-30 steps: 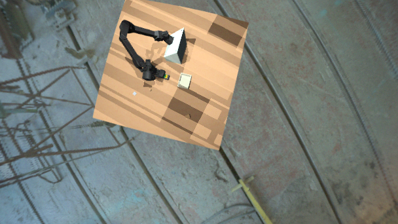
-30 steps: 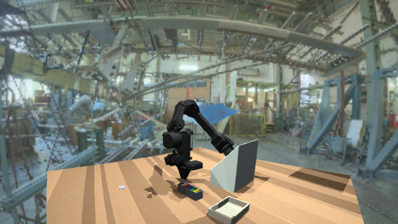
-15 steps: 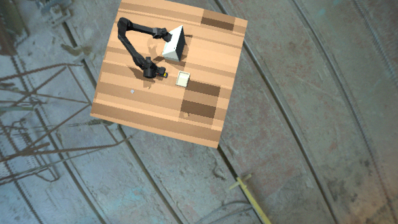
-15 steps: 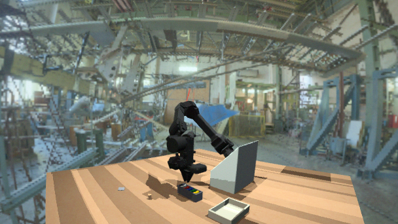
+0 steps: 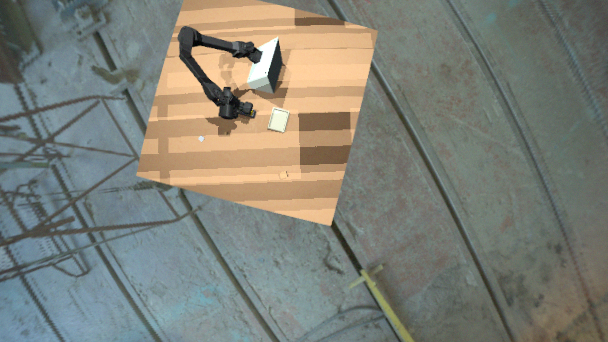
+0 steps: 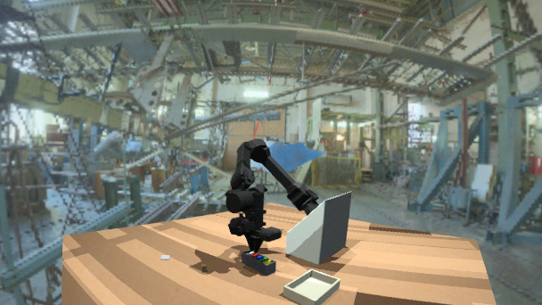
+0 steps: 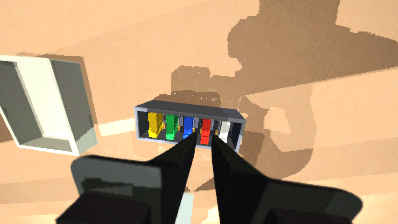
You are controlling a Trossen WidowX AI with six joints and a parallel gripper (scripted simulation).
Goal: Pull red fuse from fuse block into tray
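My gripper tip is 30 mm above the red fuse. Round my gripper tip: blue fuse 30 mm below, 20 mm to the left; then white fuse 30 mm below, 20 mm to the right; then green fuse 40 mm to the left, 30 mm below.
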